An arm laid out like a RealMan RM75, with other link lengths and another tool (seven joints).
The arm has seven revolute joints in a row. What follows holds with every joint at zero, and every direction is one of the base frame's. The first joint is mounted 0.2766 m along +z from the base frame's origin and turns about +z. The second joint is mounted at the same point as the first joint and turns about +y. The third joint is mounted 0.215 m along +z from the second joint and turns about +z. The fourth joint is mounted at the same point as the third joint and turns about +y. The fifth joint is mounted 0.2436 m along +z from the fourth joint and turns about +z. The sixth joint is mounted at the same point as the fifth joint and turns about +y. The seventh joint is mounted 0.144 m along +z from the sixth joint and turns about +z. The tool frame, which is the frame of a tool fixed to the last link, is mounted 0.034 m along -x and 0.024 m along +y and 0.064 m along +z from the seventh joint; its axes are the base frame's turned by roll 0, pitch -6.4 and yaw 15.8 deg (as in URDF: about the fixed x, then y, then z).
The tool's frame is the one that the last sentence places.
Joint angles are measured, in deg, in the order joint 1, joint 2, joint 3, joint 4, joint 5, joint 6, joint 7. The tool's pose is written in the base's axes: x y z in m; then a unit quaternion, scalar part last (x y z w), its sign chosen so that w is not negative. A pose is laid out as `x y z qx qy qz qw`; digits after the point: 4 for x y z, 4 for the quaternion.
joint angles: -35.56 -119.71 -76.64 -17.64 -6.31 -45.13 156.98
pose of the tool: -0.2251 0.4561 -0.0693 -0.8193 -0.1617 -0.1887 0.5167
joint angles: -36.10 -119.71 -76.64 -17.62 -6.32 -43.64 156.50
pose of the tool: -0.2257 0.4580 -0.0714 -0.8211 -0.1684 -0.1825 0.5139
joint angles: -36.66 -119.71 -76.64 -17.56 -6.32 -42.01 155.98
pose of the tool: -0.2268 0.4597 -0.0736 -0.8229 -0.1760 -0.1752 0.5110
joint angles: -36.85 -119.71 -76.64 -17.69 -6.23 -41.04 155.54
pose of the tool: -0.2273 0.4604 -0.0750 -0.8239 -0.1812 -0.1716 0.5089
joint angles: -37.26 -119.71 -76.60 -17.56 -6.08 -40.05 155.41
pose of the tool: -0.2282 0.4613 -0.0767 -0.8259 -0.1833 -0.1652 0.5069
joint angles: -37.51 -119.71 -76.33 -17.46 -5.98 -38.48 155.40
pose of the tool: -0.2320 0.4609 -0.0798 -0.8291 -0.1874 -0.1531 0.5041
